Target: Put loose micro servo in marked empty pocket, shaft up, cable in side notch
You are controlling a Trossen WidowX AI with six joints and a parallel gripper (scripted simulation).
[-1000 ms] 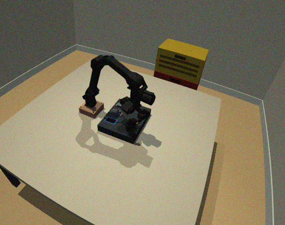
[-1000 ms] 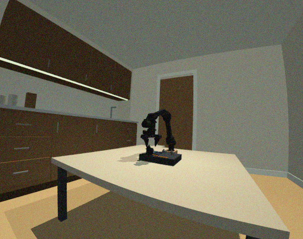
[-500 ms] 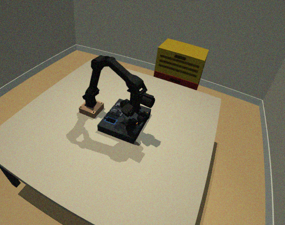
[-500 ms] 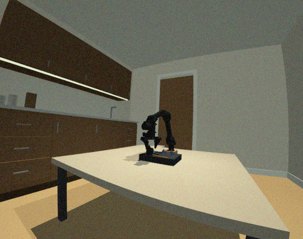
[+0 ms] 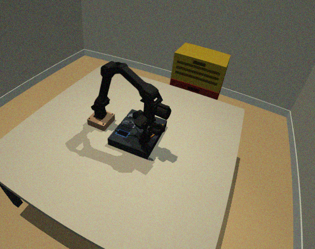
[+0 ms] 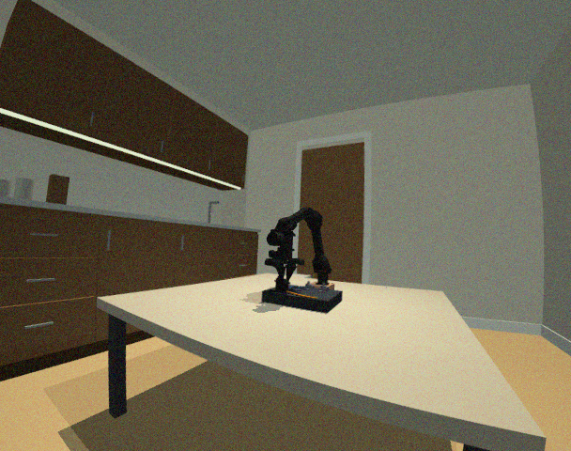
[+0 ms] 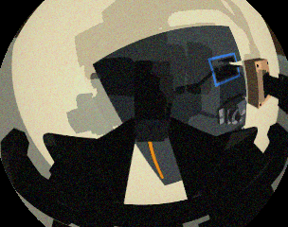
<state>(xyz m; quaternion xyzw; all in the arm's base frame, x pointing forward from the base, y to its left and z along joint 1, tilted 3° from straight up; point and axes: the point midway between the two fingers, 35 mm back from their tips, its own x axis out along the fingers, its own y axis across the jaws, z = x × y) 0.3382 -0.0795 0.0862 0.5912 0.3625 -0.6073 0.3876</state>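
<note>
My gripper tip is now 3 cm past the dark robot deck, 7 cm to the right of it and 7 cm above it.
</note>
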